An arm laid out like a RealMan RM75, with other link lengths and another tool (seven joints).
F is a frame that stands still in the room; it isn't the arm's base.
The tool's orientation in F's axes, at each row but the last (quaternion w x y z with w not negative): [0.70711 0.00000 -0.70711 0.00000]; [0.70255 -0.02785 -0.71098 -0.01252]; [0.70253 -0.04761 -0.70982 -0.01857]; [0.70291 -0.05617 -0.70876 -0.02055]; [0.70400 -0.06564 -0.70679 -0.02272]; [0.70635 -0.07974 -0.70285 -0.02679]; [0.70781 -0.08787 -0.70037 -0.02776]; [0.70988 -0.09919 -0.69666 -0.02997]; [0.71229 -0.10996 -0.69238 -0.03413]
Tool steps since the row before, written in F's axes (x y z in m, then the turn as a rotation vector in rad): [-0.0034 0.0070 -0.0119 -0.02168 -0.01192 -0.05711]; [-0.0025 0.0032 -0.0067 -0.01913 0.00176 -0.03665]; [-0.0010 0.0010 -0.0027 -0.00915 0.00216 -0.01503]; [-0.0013 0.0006 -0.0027 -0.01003 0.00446 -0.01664]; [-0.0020 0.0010 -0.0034 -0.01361 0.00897 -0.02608]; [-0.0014 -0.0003 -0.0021 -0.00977 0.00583 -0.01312]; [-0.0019 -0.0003 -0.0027 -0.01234 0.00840 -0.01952]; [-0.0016 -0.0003 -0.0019 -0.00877 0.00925 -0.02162]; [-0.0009 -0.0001 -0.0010 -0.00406 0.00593 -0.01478]
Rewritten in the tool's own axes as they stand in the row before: [-0.0119 0.0070 0.0034 -0.05711 -0.01192 0.02168]; [-0.0066 0.0032 0.0028 -0.03638 0.00144 0.01966]; [-0.0026 0.0010 0.0011 -0.01485 0.00190 0.00949]; [-0.0027 0.0006 0.0014 -0.01634 0.00417 0.01064]; [-0.0033 0.0009 0.0021 -0.02548 0.00876 0.01482]; [-0.0021 -0.0003 0.0013 -0.01275 0.00527 0.01054]; [-0.0027 -0.0004 0.0018 -0.01896 0.00792 0.01348]; [-0.0020 -0.0004 0.0015 -0.02087 0.00961 0.01010]; [-0.0010 -0.0002 0.0008 -0.01423 0.00657 0.00493]
